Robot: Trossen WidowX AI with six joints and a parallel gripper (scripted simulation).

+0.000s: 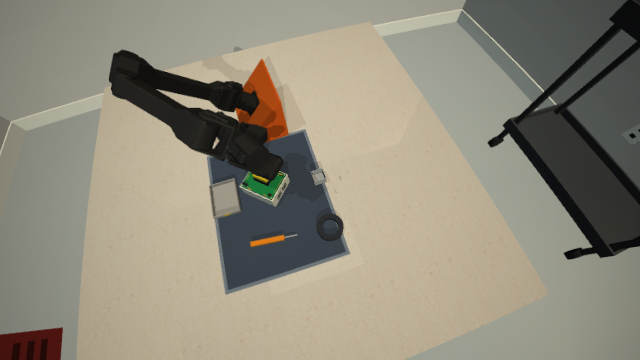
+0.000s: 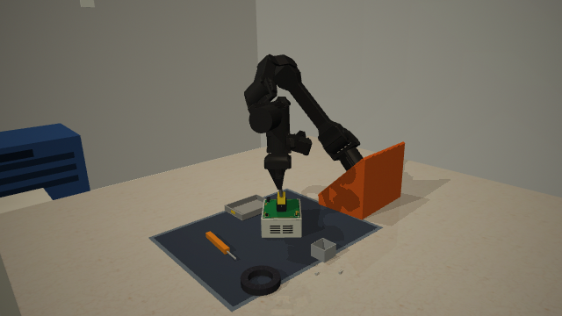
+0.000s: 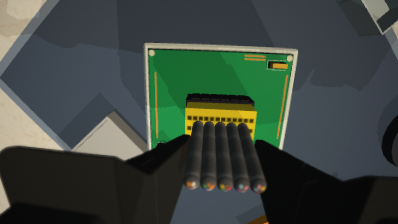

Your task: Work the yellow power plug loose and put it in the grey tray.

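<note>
My gripper tip is 3 cm above the yellow power plug. The rest, counted from my gripper tip: dark mat 5 cm ahead, 11 cm below.
</note>
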